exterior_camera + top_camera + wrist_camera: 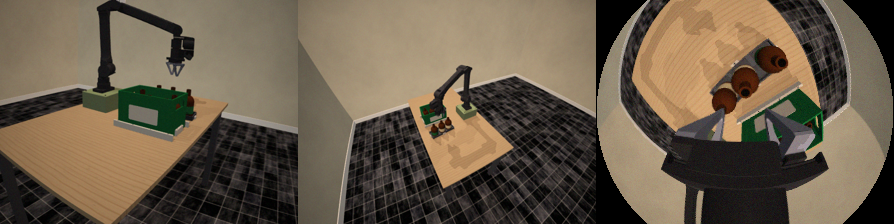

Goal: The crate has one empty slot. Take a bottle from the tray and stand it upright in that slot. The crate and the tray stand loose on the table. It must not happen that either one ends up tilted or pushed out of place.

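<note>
Right now my hand is 150 mm above the brown bottle. The rest, counted from my hand: green crate (10 mm ahead, 240 mm to the right, 150 mm below); dark tray (220 mm below).
</note>
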